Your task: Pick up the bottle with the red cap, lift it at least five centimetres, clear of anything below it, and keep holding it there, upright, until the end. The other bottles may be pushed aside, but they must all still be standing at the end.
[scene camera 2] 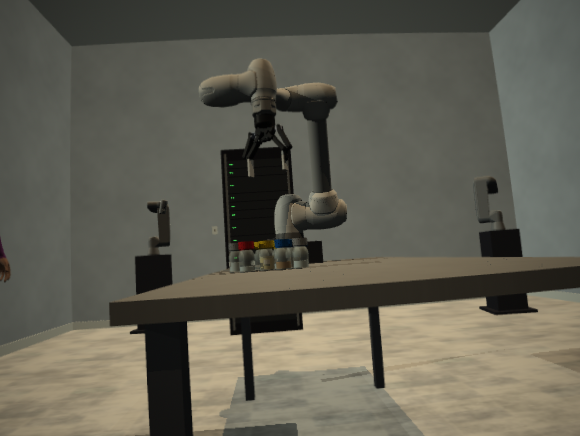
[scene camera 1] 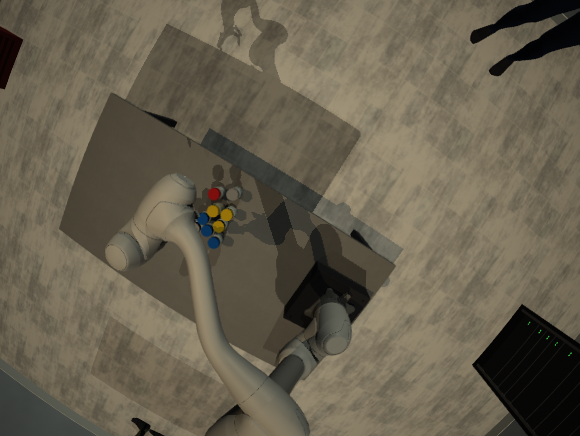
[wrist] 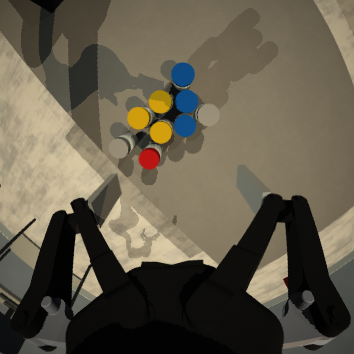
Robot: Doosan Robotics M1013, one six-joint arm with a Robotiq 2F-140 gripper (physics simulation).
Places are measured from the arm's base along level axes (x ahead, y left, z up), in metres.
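Pixels of known places: gripper, fingertip midpoint: (scene camera 2: 267,173) (wrist: 176,179); arm's base, origin of the base link: (scene camera 1: 329,310).
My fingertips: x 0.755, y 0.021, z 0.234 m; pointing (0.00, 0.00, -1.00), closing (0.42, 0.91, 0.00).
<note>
For each thing: its top centre in the pictures, then the offset to it from my fingertips. Level surfaces: height alone.
- bottle with the red cap, middle of its top: (wrist: 148,159) (scene camera 2: 245,241) (scene camera 1: 213,194) dz -0.236, dx +0.005, dy -0.093 m
- yellow-capped bottle, middle of its top: (wrist: 160,132) (scene camera 2: 265,240) (scene camera 1: 212,211) dz -0.236, dx -0.039, dy -0.029 m
- brown table, its level: dz -0.341 m
The bottle with the red cap (scene camera 1: 214,194) (scene camera 2: 246,245) (wrist: 149,159) stands upright at one corner of the bottle group. A grey-capped bottle (scene camera 1: 233,194) (wrist: 119,148) stands beside it, and a yellow-capped bottle (scene camera 1: 213,211) (wrist: 160,132) stands on its inner side. More yellow-capped bottles, several blue-capped bottles (wrist: 183,74) and another grey-capped bottle (wrist: 207,115) stand close together behind. My gripper (scene camera 2: 267,171) (wrist: 176,179) is open and empty, pointing down high above the bottles. In the wrist view the red cap shows above the fingertip line, left of its middle. In scene camera 1 the arm mostly hides the gripper.
The bottles stand on the brown table (scene camera 1: 110,150) (scene camera 2: 350,285), with the red-capped and grey-capped bottles nearest its long edge. The arm's black base block (scene camera 1: 300,297) stands at one end of the table. A black rack cabinet (scene camera 1: 525,370) (scene camera 2: 255,200) stands beyond the table.
</note>
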